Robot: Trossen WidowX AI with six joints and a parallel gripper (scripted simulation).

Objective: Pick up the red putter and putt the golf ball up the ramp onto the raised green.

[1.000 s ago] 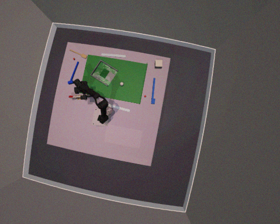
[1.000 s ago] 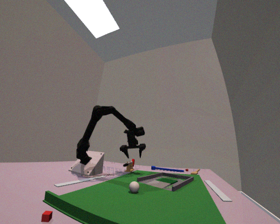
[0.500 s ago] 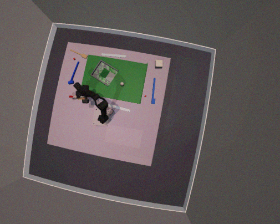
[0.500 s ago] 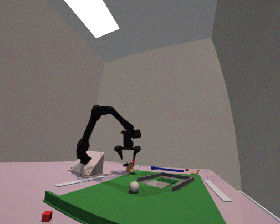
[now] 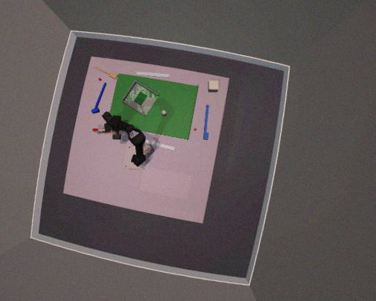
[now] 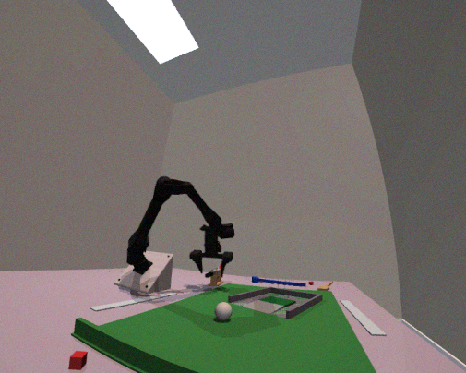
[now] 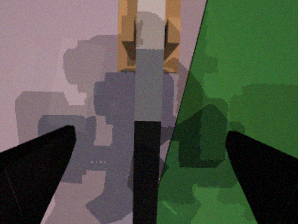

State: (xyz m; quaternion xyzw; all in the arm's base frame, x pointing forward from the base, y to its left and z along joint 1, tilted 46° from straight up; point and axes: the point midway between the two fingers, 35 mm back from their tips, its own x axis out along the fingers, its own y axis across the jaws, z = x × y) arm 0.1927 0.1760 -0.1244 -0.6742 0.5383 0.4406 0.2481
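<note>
Right now the red putter is 30 mm behind my gripper tip and 80 mm to the left of it. From my gripper tip the other things lie so: beige cube (600 mm ahead, 660 mm to the right, 40 mm below); then white golf ball (250 mm ahead, 320 mm to the right, 30 mm below); then green mat (290 mm ahead, 190 mm to the right, 60 mm below).
</note>
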